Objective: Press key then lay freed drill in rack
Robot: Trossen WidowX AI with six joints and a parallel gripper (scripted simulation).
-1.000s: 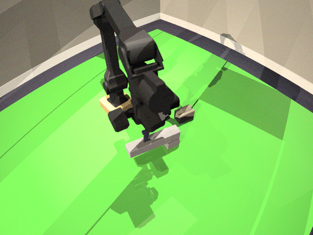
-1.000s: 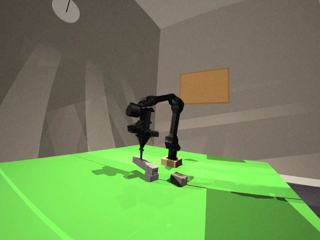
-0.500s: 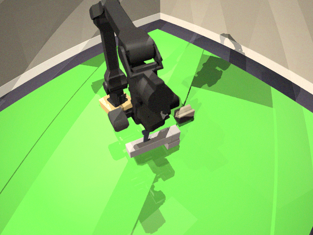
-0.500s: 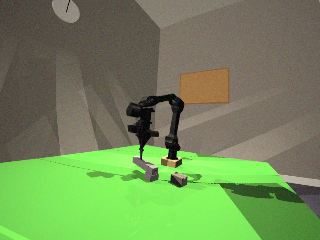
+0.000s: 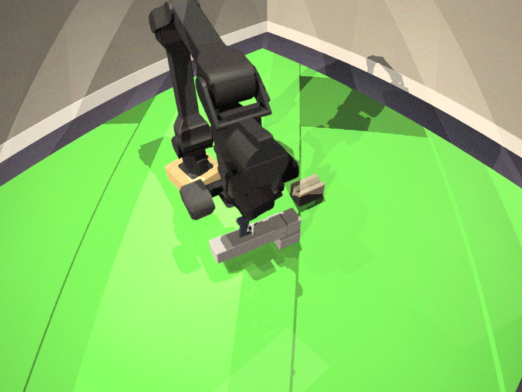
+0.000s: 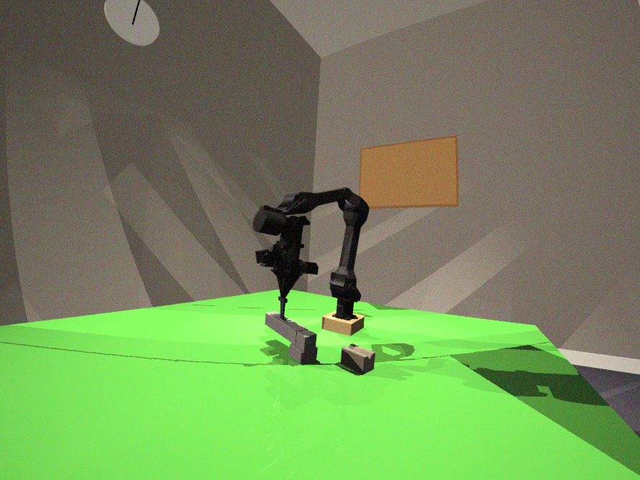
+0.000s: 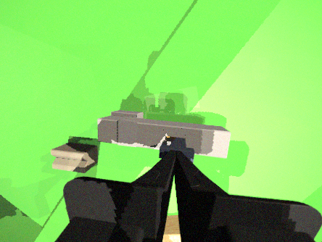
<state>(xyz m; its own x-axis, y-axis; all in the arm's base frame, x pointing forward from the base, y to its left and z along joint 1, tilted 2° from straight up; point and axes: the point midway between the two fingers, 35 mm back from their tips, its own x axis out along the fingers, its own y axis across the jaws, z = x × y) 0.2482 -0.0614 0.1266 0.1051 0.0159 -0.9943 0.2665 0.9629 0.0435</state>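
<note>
Right now my gripper tip is 3 cm above the blue key. Also, from my gripper tip: drill 8 cm below, 5 cm to the left, 1 cm ahead; then rack 21 cm to the left, 12 cm below, 3 cm behind.
</note>
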